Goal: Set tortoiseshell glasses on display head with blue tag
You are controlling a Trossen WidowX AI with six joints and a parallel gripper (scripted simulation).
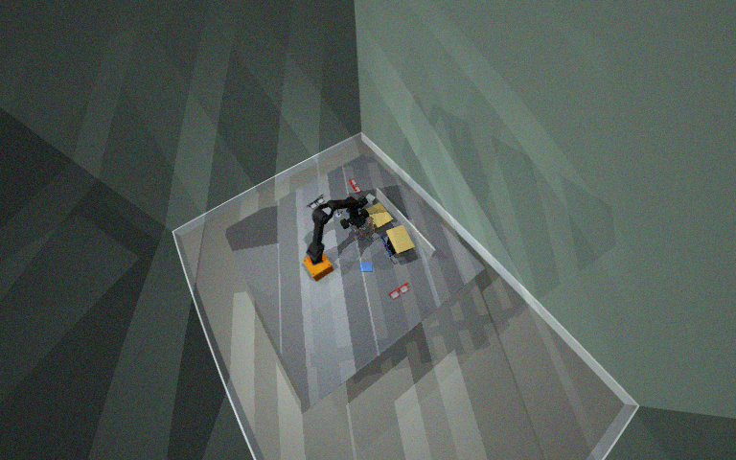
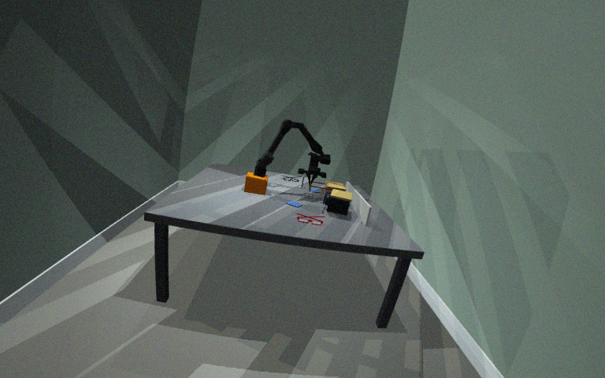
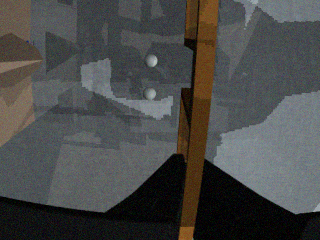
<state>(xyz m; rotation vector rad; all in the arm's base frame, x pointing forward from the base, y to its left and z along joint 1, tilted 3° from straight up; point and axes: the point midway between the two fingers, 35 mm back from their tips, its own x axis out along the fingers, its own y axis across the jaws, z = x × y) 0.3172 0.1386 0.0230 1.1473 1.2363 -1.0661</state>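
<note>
My gripper tip is 140 mm short of the display head, 20 mm to the left of it and 10 mm above it. From my gripper tip the other things lie so: white upright panel: 310 mm ahead, 100 mm to the right, 10 mm below; then thin grey post: 70 mm behind, 170 mm to the left, 40 mm below.
</note>
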